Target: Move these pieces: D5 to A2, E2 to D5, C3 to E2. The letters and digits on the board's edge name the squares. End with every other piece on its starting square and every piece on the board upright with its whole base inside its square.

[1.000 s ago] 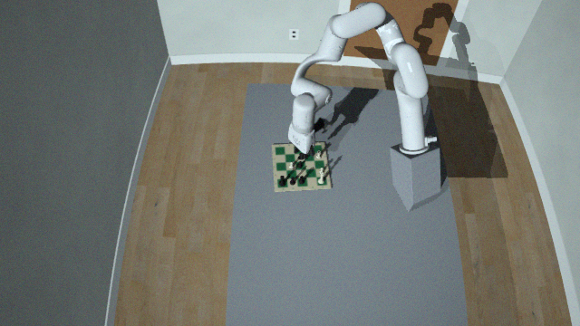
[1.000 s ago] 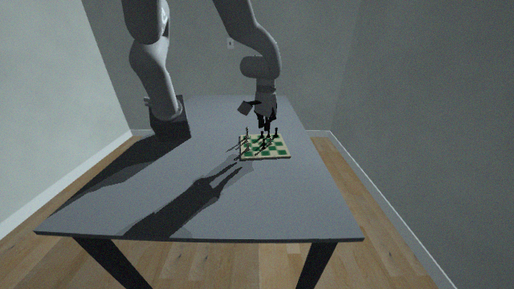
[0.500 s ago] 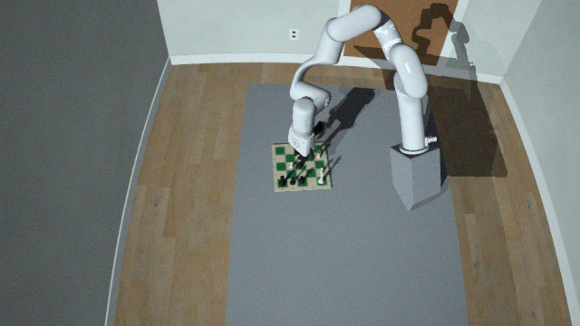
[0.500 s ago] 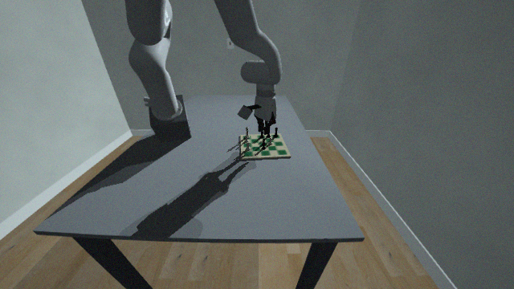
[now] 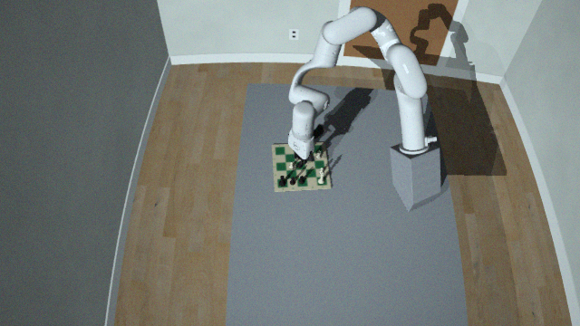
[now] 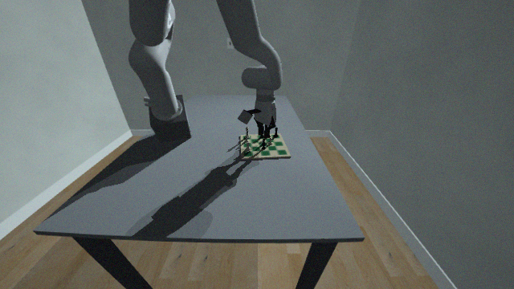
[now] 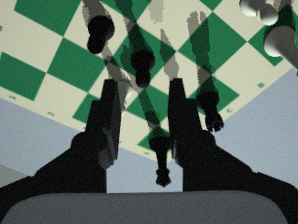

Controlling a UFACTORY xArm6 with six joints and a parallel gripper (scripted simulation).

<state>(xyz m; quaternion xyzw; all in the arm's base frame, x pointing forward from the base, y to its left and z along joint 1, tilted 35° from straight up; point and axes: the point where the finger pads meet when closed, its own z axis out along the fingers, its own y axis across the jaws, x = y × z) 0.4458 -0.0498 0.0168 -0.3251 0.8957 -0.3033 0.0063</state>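
The chessboard lies 70 mm below my hand.
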